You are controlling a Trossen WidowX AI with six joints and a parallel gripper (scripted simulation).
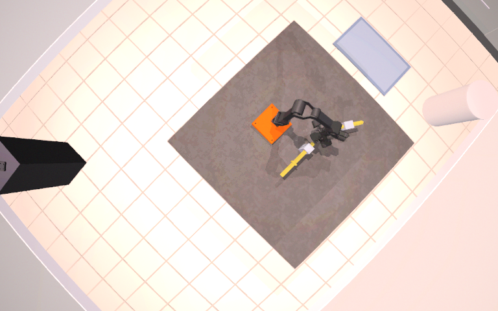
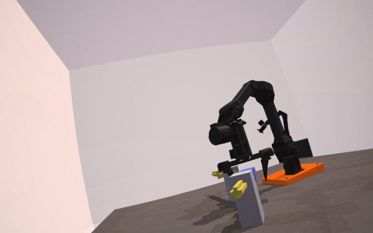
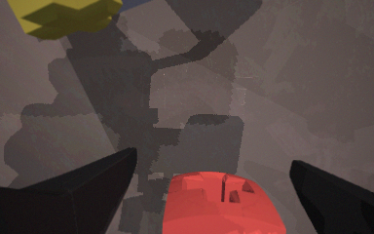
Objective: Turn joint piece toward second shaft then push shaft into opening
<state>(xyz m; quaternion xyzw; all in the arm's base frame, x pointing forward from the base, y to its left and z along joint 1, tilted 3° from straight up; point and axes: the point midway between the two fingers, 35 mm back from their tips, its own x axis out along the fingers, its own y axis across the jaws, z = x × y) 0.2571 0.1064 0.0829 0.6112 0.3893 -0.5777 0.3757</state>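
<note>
The red joint piece lies 10 mm ahead of my gripper tip, 20 mm to the left of it and 30 mm above it.
</note>
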